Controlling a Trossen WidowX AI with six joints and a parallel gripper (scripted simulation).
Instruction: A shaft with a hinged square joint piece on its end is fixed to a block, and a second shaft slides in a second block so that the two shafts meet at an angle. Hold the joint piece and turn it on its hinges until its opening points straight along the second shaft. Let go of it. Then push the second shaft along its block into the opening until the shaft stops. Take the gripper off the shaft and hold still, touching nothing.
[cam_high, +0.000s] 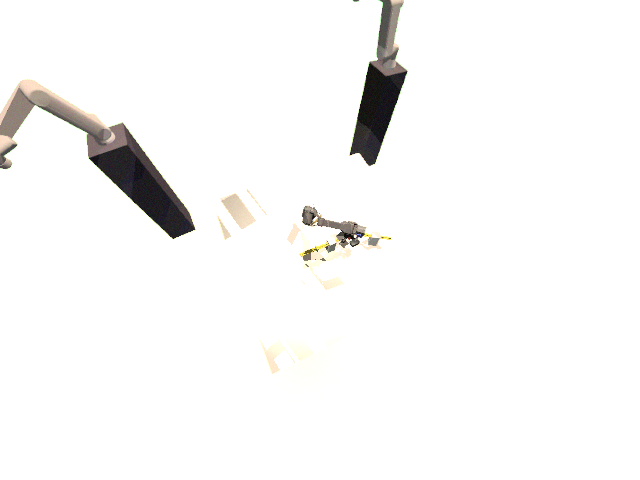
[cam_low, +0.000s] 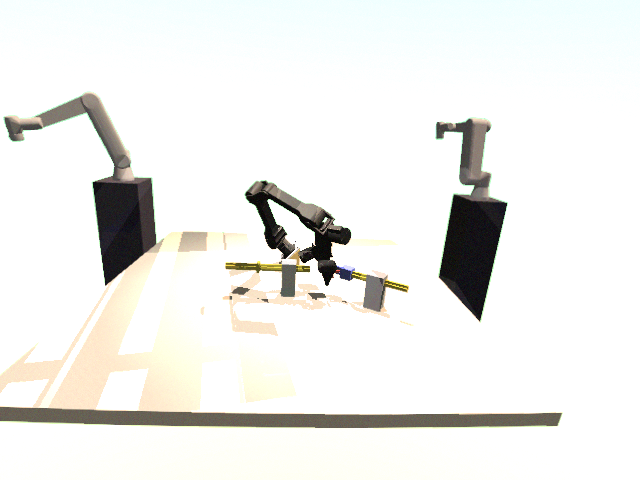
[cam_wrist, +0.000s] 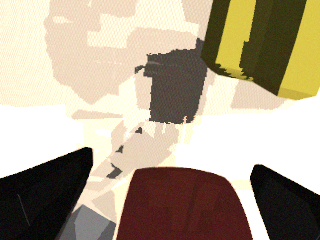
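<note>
Right now my gripper tip is 10 mm to the right of the red joint piece and 40 mm below it.
</note>
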